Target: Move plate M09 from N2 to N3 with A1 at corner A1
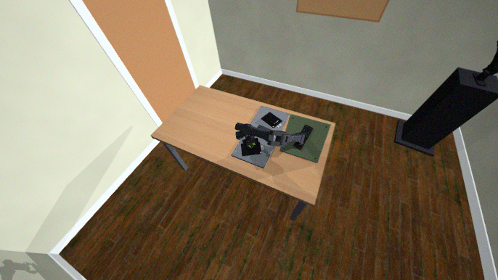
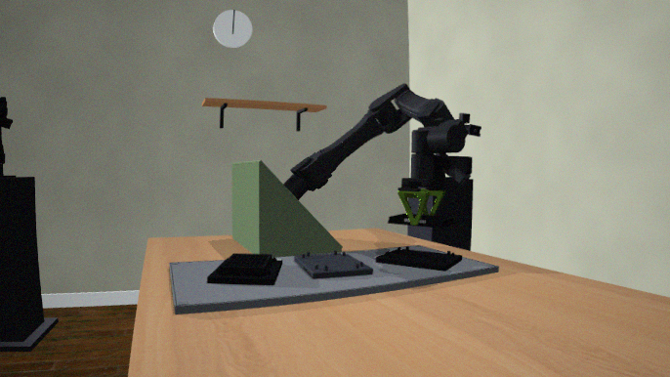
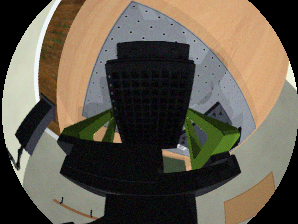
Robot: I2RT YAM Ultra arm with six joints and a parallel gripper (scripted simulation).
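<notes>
The grey nest lies 210 mm to the right of my hand, 90 mm below it and 10 mm behind it. The rest, counted from my hand: dark nest 90 mm below.
</notes>
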